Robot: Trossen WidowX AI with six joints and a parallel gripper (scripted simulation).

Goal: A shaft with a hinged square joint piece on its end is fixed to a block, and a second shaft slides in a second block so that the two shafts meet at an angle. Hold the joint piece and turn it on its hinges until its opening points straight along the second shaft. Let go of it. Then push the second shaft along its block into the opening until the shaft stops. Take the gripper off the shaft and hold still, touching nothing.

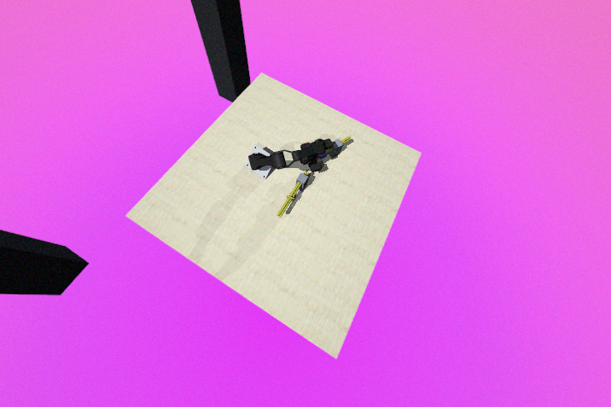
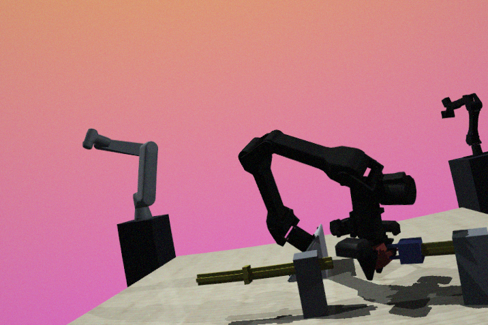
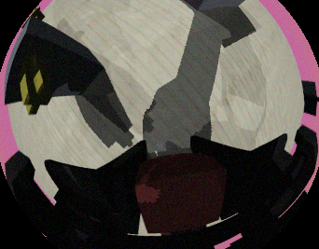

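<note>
The red square joint piece is 5 cm above my gripper tip, 2 cm to the left of it and 1 cm ahead of it.
</note>
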